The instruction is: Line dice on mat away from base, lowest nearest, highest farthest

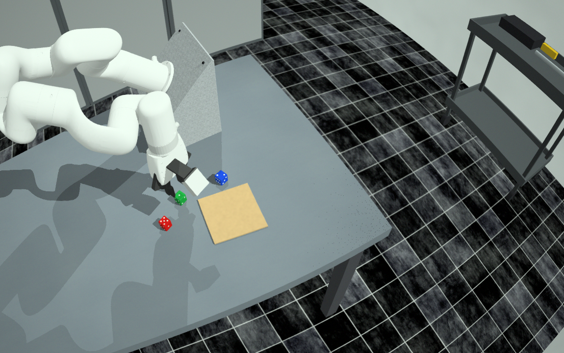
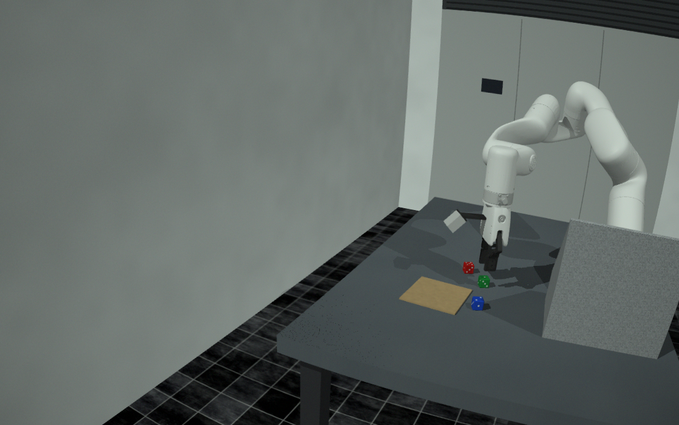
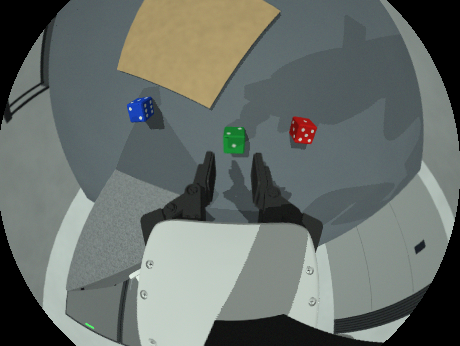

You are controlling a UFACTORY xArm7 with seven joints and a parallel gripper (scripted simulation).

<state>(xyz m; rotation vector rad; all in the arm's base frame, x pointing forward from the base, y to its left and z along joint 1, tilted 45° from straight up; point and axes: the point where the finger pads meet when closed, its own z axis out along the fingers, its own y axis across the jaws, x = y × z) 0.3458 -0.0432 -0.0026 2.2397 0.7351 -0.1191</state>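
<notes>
Now: the green die 60 mm below my hand. The rest, counted from my hand: red die: 60 mm to the right, 60 mm below, 60 mm ahead; then tan mat: 120 mm to the left, 80 mm ahead, 70 mm below; then blue die: 120 mm to the left, 60 mm below, 20 mm behind.
</notes>
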